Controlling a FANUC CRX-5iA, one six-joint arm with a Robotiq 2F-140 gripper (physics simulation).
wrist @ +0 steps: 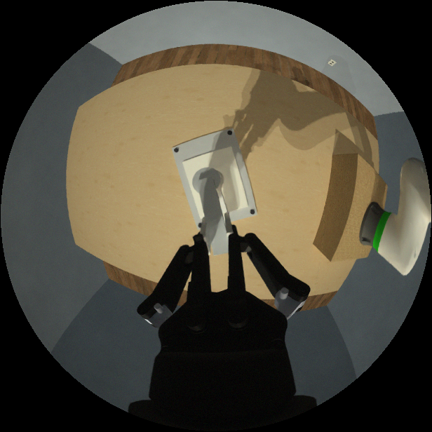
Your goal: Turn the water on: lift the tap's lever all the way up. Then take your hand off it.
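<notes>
The tap (207,180) stands on a grey base plate (200,139) with dark bolts at its corners and a pale inset, near the middle of the wrist view. Its grey lever (215,212) reaches from the tap's round body down toward the lower part of the view. My gripper (216,221) is shut on the lever's end, with one black finger on each side of it. The fingers hide part of the lever's sides, and the lever covers part of the tap's body. The lever's exact tilt is hard to tell from above.
The base plate lies on a light wooden table top (125,165). A brown block (341,205) stands at the right, beside the white robot arm (407,220) with a green ring. Shadows of the arm fall across the table's upper right. Grey walls surround the table.
</notes>
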